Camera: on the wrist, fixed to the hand. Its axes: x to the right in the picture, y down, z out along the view.
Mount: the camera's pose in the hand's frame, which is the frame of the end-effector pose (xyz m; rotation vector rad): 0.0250 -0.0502 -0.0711 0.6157 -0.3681 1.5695
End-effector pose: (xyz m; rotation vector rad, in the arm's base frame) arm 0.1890 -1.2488 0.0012 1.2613 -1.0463 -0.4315
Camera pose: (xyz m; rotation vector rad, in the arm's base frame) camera 0.2734 -1.2434 -0.0311 0.4995 -2.2045 0.9605
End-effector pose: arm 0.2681 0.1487 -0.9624 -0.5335 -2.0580 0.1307
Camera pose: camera 0.3012 0.1055 -0.8900 -1.6390 -1.2918 1.7726
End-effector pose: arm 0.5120 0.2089 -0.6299 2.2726 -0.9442 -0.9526
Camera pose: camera 0.5989 0.2343 -0.6282 0.9162 -2.7357 -0.2826
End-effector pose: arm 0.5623 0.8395 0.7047 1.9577 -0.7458 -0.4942
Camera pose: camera 0.6391 0.8860 0.6928 1.1454 -2.4930 0.4220
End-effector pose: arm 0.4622 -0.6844 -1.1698 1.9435 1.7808 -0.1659
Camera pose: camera 0.4006 -0.6299 -1.1319 2.8480 -0.3644 -0.4719
